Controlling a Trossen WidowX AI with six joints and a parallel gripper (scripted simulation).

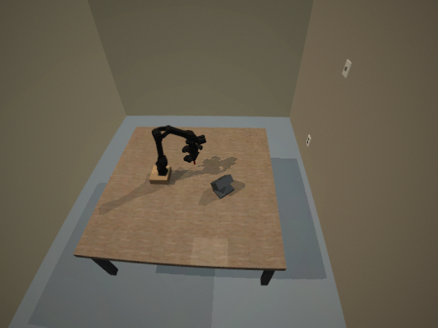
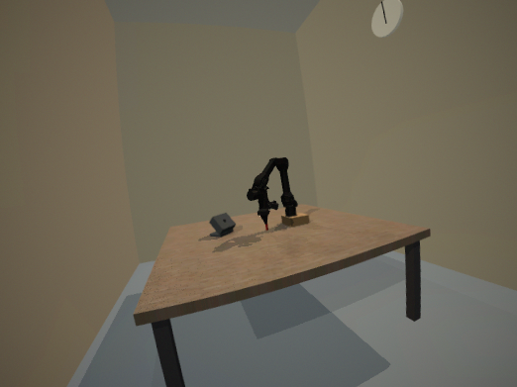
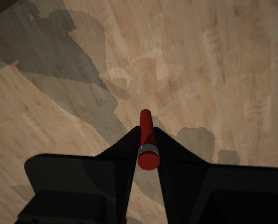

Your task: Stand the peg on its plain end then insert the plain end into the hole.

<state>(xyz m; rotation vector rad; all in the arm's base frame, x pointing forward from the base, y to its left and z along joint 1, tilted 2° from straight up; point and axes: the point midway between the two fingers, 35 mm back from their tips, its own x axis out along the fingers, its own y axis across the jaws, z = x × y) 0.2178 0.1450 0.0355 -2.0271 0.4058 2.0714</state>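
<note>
The dark grey sloped panel is 250 mm ahead of my gripper tip and 190 mm to the right of it. The rest, counted from my gripper tip: red peg 20 mm above.
</note>
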